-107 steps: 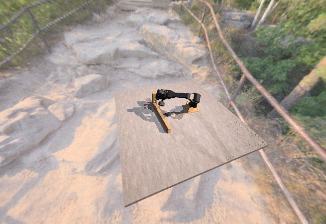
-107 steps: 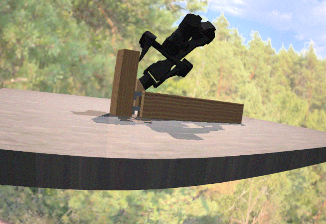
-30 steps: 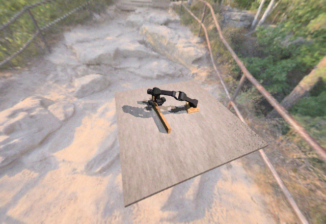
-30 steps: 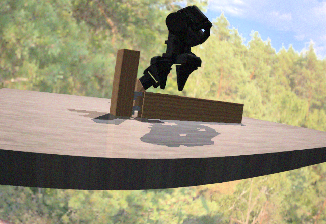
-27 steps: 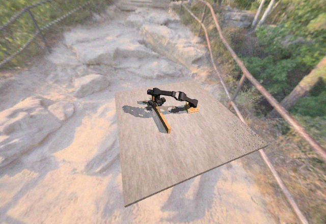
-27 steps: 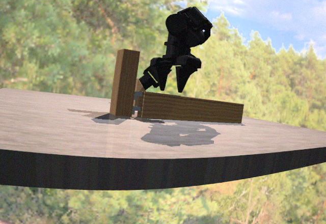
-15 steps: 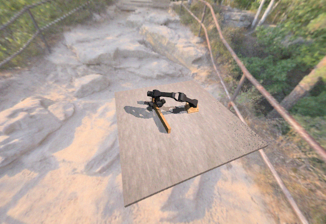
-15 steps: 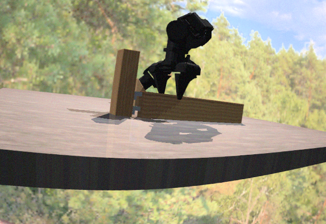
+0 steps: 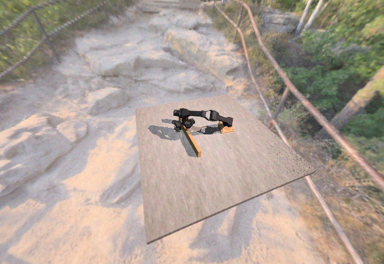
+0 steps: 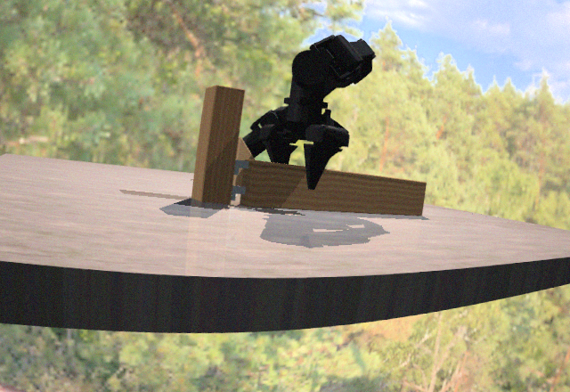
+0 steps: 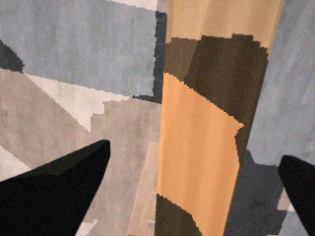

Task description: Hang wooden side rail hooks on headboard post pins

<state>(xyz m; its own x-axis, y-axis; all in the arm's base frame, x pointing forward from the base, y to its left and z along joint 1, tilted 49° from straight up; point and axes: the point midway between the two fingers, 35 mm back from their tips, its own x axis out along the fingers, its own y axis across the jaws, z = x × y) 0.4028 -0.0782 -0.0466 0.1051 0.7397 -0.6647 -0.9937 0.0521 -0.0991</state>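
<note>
The headboard post lies 140 mm to the right of my gripper tip, 40 mm above it and 20 mm behind it.
</note>
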